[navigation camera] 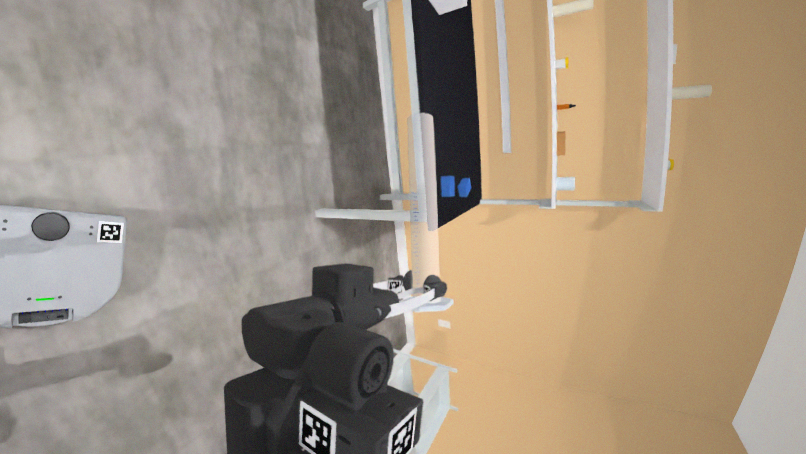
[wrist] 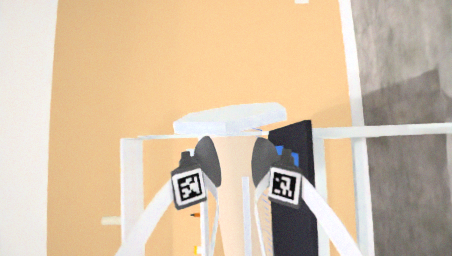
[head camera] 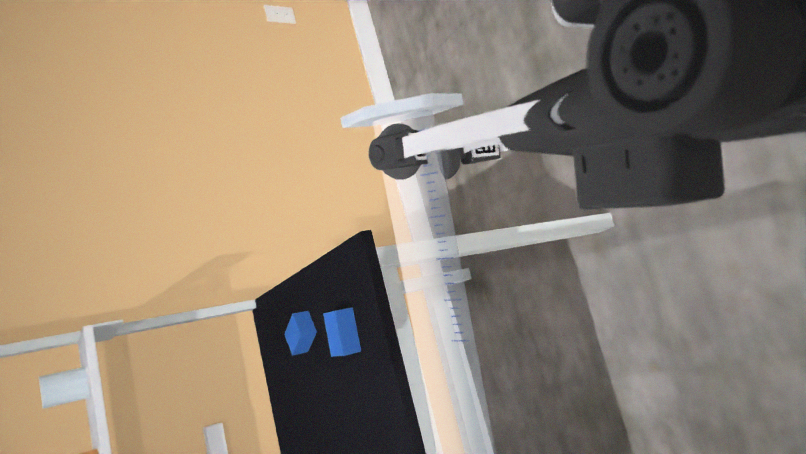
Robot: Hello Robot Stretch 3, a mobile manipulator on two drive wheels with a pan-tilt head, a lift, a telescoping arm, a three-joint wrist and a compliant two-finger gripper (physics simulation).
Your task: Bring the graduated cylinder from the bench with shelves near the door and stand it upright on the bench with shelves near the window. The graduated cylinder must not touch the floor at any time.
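Frame: origin at the robot's base, x right, y up, z back, level; millimetres.
Seen in the pictures: gripper, fingertip midpoint: [navigation camera: 426, 283] [wrist: 236, 154] [head camera: 408, 155]; robot's base, origin of the base link: [navigation camera: 52, 225].
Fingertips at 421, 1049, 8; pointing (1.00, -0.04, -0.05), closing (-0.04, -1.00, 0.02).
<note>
Pixels of each thing's top centre, then the offset from my fingertips to it, as dx, dy, dz. "*": a spot on its surface instead. Level surfaces: height alone.
- graduated cylinder, surface spot: [head camera: 444, 242] [navigation camera: 418, 242] * -29, -7, -66
- bench with shelves, its level: dy -287
- white block, surface spot: [navigation camera: 449, 4] * +484, -221, -1080
The graduated cylinder [head camera: 444, 242] [navigation camera: 421, 248] [wrist: 235, 200] is clear, with blue marks and a pale flat foot. My gripper [head camera: 429, 155] [navigation camera: 420, 283] [wrist: 236, 154] is shut on its body close to the foot. The cylinder is level in the air, not upright. Its foot points away from the bench, and its far part overlaps the bench's front edge in the head and navigation views; contact cannot be told. The bench with shelves [head camera: 327, 406] [navigation camera: 448, 112] [wrist: 295, 225] has a black top and pale legs. No window shows to tell which bench it is.
Two blue blocks [head camera: 342, 331] [navigation camera: 447, 186] stand near the bench top's near end. A white block [navigation camera: 449, 4] stands farther along. Small bottles and boxes stand on the shelves [navigation camera: 553, 129]. My base [navigation camera: 73, 265] is on the floor, and pale cart-like framing shows behind my wrist.
</note>
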